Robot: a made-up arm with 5 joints.
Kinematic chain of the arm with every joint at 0, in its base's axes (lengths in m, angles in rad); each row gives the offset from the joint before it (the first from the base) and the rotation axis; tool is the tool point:
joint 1: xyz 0 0 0.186 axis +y
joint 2: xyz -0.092 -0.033 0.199 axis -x
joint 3: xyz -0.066 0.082 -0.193 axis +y
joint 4: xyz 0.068 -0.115 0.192 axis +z
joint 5: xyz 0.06 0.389 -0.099 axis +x
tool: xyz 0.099 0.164 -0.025
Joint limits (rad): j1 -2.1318..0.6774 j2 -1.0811..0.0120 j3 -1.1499..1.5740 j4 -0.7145..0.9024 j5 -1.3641..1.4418
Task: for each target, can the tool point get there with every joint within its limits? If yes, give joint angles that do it. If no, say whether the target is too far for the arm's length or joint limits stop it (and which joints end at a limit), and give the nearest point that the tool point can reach.
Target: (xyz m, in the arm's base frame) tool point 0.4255 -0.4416 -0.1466
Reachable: no: joint limits stop it (at a limit: joint 2, joint 3, joint 4, joint 5) | nearest point 0.3952 0.1229 -0.1229 | short by 0.566 m
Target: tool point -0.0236 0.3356 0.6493
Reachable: yes | joints -0.1200 -0.9915 -0.4923 0.1021 -1.0969
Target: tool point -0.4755 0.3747 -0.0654
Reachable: yes | joints -1.7155 -0.6741 0.2784 0.5369 0.6067
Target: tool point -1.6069 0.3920 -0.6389
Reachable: no: too far | nearest point -0.6307 0.2081 -0.1378 | short by 1.113 m
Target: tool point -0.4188 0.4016 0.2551
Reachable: yes | joints -0.6996 -0.1724 0.3014 0.7778 0.8081
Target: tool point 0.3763 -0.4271 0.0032
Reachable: no: joint limits stop it (at a limit: joint 1, joint 2, joint 4, joint 5) | nearest point 0.4697 -0.0829 0.3760 | short by 0.516 m
